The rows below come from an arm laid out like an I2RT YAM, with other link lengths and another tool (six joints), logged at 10 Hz.
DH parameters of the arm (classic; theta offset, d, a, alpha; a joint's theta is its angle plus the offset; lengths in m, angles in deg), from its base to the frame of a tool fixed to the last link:
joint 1: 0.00 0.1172 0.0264 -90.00
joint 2: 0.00 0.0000 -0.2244 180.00
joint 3: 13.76 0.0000 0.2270 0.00
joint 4: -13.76 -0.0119 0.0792 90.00
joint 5: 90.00 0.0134 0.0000 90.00
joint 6: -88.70 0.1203 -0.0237 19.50
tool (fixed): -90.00 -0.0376 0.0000 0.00
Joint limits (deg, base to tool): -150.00..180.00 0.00..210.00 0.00..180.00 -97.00..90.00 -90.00..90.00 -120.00..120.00
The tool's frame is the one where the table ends.
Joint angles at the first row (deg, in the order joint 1, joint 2, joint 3, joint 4, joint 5, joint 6):
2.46, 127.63, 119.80, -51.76, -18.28, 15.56
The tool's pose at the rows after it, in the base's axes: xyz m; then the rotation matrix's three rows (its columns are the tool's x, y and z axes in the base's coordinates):
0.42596 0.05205 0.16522; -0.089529 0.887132 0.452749; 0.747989 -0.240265 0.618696; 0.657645 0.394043 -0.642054
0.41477 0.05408 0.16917; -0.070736 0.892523 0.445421; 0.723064 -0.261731 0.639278; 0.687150 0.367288 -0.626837
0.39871 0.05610 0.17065; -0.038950 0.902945 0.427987; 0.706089 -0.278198 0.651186; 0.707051 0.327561 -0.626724
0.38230 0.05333 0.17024; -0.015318 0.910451 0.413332; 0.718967 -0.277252 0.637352; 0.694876 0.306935 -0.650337
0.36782 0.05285 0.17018; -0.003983 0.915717 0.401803; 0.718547 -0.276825 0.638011; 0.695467 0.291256 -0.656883
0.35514 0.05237 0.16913; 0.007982 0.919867 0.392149; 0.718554 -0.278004 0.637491; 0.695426 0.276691 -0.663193
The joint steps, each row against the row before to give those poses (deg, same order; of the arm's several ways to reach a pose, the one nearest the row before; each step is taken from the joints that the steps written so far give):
0.00, -2.12, -1.67, -1.15, 0.00, 0.17
-0.09, -2.89, -3.60, 0.17, -1.75, 1.49
0.09, -3.43, -4.66, -0.34, -1.06, 1.32
-0.09, -3.52, -4.83, -0.44, 0.96, -0.26
0.00, -3.34, -4.57, 0.25, -0.08, 0.00
0.00, -2.81, -3.96, 0.27, -0.01, 0.09

